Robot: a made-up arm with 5 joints. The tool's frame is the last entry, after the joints.
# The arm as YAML. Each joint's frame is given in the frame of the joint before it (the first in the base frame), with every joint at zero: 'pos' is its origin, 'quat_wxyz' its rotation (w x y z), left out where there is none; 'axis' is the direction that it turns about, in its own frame. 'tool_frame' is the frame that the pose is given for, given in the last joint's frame.
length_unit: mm
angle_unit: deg
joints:
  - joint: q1
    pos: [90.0, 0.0, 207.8]
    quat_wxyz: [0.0, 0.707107, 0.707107, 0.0]
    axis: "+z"
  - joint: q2
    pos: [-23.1, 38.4, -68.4]
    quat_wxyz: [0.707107, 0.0, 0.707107, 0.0]
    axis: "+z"
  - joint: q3
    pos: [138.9, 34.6, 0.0]
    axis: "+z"
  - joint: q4
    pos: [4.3, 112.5, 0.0]
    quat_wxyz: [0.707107, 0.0, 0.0, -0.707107]
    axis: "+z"
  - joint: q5
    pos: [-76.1, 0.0, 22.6]
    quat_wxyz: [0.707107, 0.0, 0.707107, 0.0]
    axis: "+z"
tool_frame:
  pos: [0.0, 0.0, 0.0]
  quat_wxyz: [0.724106, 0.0, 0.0, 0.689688]
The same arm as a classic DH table. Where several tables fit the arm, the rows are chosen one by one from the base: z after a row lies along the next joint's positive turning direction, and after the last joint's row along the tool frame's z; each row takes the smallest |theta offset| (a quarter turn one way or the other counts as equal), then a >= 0, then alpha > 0; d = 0 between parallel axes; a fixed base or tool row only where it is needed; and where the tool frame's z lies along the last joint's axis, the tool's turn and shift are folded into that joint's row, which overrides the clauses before.
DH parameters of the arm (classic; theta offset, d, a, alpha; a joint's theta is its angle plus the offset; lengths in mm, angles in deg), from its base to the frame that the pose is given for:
base (fixed): 0 0 90 180
q1: 0 -276.2 38.4 90
q2: -76.01 0 143.1 0
q3: 73.82 0 112.6 0
q4: -87.81 -0.5 0 90
q5: -2.79 -76.1 0 0

